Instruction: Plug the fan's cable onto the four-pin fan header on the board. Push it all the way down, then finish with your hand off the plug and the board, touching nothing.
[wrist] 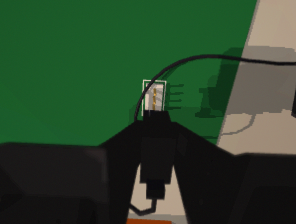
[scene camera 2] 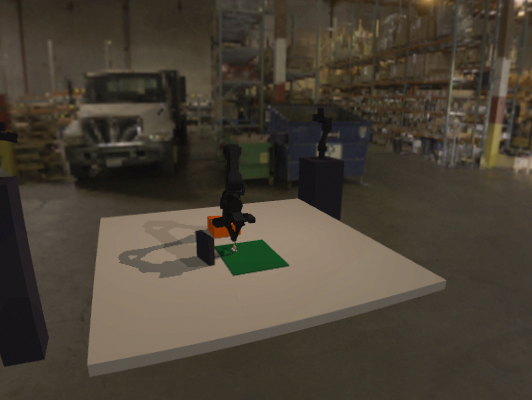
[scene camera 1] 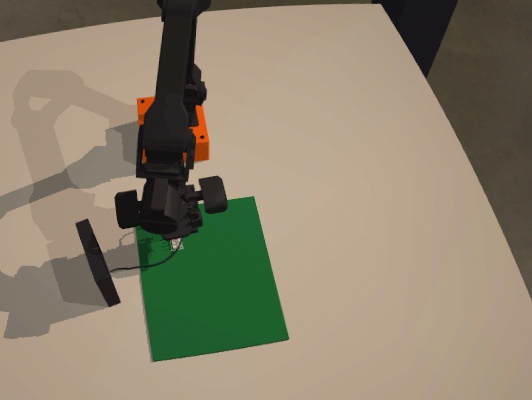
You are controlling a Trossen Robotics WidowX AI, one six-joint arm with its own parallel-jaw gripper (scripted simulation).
In view: my gripper (scene camera 1: 173, 226), a black plug (wrist: 158, 143) and a black fan (scene camera 1: 95, 258).
My gripper is seen too in the wrist view (wrist: 155, 127).
